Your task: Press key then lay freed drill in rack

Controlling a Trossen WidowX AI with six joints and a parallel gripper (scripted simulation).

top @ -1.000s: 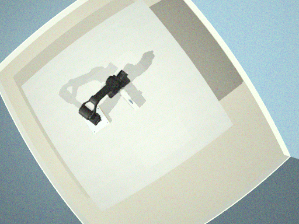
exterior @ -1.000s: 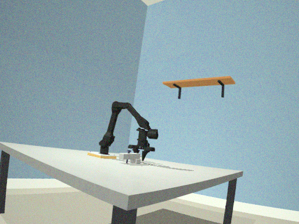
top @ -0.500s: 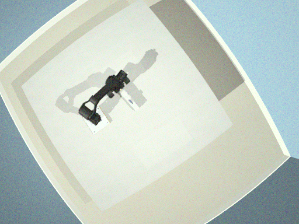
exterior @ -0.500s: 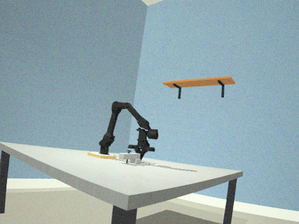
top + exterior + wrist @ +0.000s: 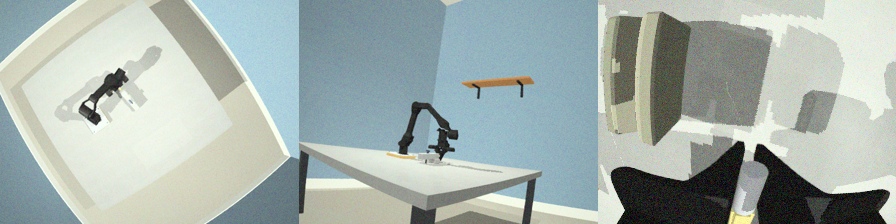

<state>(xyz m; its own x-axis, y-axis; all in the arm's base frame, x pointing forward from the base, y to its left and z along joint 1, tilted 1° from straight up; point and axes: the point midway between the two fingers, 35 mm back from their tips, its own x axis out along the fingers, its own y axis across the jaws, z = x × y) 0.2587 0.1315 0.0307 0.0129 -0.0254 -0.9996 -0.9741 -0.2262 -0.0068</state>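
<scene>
My gripper tip is 10 mm short of the drill, 50 mm to the left of it and 30 mm below it. Round my gripper tip: beige forked rack 80 mm behind, 20 mm to the left; dark key 40 mm ahead, 150 mm to the right, 30 mm above.
</scene>
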